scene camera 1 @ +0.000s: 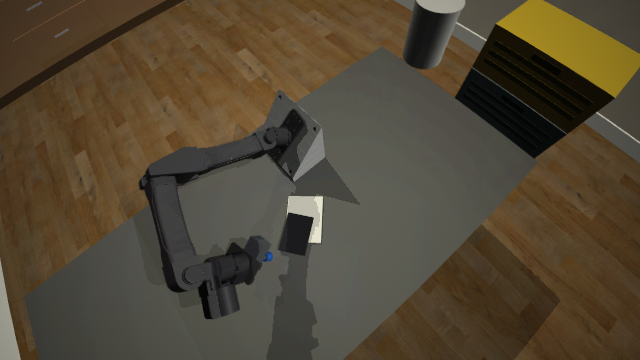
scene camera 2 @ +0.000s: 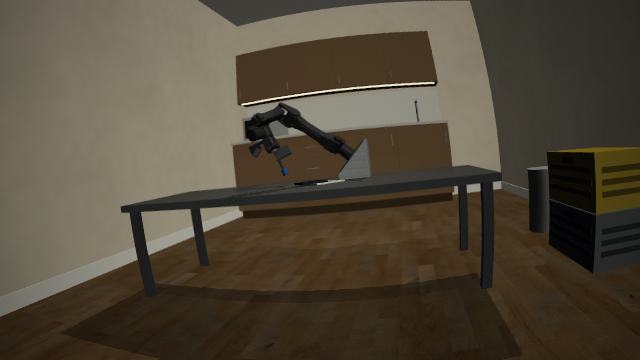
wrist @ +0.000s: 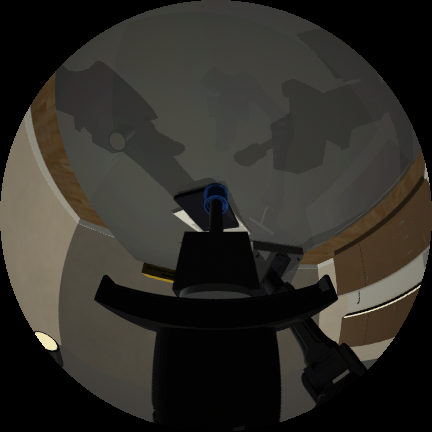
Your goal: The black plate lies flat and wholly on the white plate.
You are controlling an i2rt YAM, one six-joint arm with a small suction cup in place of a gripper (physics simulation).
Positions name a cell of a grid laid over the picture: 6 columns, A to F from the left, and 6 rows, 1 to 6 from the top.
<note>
My suction cup (scene camera 1: C5) carries nothing. The cup is 13 cm from the middle of a black plate (scene camera 1: C4). I also see a white plate (scene camera 1: C4).
The black plate is seen too in the wrist view (wrist: C3). My suction cup shows as well in the wrist view (wrist: C3).
</note>
